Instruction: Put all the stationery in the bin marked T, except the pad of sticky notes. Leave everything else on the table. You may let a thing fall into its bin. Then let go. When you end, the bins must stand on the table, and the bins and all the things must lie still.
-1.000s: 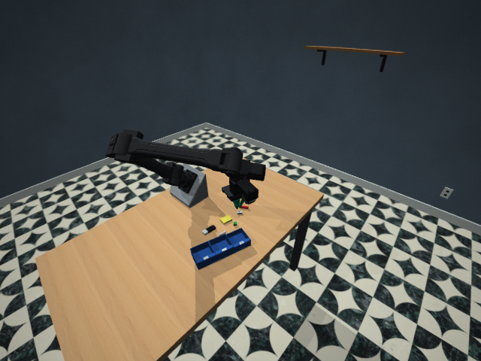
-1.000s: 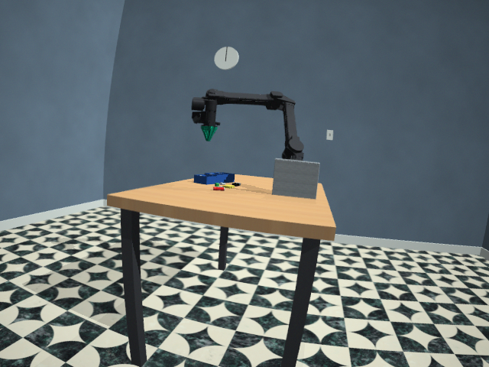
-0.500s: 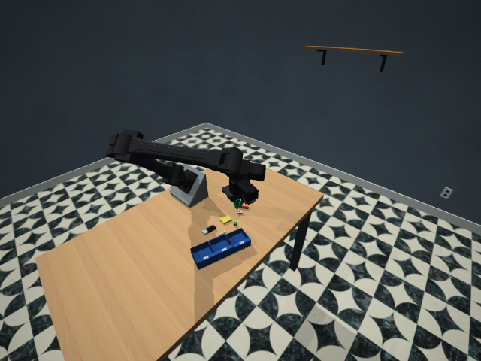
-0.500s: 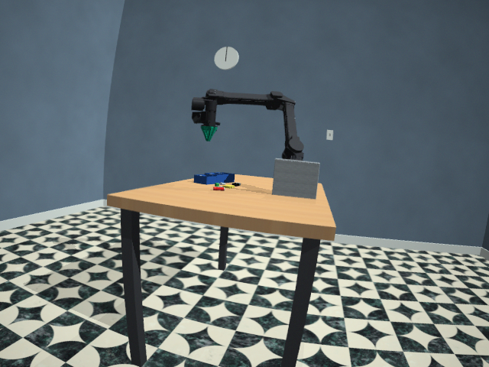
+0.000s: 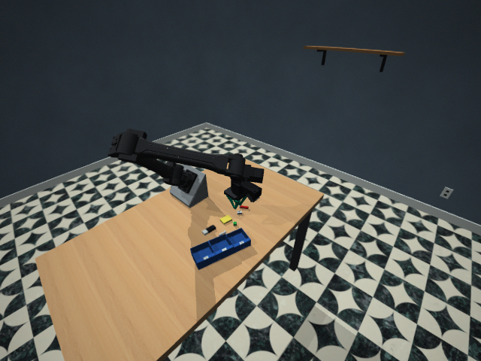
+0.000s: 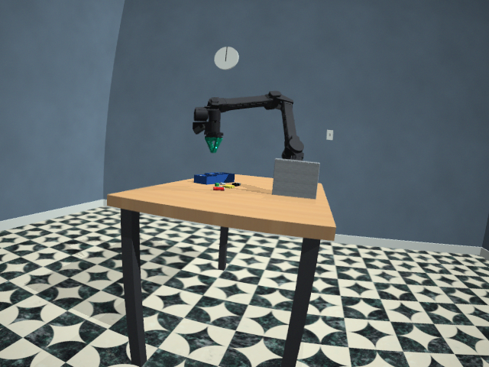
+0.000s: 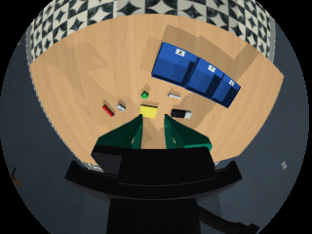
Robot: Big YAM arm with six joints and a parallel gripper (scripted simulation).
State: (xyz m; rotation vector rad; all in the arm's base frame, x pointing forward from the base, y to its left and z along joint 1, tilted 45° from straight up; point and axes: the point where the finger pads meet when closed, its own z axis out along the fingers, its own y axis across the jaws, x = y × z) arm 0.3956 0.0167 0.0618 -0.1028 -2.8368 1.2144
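My gripper is now 16 cm above the white object, 10 cm to the right of it and 8 cm past it. The rest, counted from my hand: blue bin: 14 cm below, 13 cm to the right, 2 cm ahead; small green item: 16 cm below, 4 cm behind, 2 cm to the left; sticky notes: 16 cm below, 9 cm behind, 2 cm to the left.
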